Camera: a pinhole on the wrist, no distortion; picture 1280 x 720 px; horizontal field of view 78.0 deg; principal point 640.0 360.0 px. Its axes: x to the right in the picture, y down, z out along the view. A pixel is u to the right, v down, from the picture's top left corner.
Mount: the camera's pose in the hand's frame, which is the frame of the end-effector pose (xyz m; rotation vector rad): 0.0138 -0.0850 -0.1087 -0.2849 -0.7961 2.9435
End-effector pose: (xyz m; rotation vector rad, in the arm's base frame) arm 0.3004 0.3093 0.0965 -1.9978 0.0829 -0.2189
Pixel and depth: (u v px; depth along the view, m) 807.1 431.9 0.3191
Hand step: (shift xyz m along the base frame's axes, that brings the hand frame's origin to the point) -0.0986 0.2496 0.1643
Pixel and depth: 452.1 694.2 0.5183
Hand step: 0.0488 0.4401 0.3971
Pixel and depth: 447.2 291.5 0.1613
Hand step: 0.0218 0.1003 0.1276
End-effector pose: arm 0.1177 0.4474 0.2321 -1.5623 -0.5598 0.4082
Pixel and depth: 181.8 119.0 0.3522
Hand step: -0.0590 0.3134 0.1808
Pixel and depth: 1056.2 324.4 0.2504
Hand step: -0.2037 -0.0201 0.1620
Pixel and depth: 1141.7 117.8 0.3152
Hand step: -0.3114 0.0057 0.0999
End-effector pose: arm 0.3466 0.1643 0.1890 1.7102 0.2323 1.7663
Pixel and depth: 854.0 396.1 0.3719
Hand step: 0.2488 0.0609 -0.2566
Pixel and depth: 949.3 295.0 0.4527
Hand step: 0.3158 -0.0282 -0.3104
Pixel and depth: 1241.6 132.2 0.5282
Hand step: 0.3510 -0.2545 -0.4410
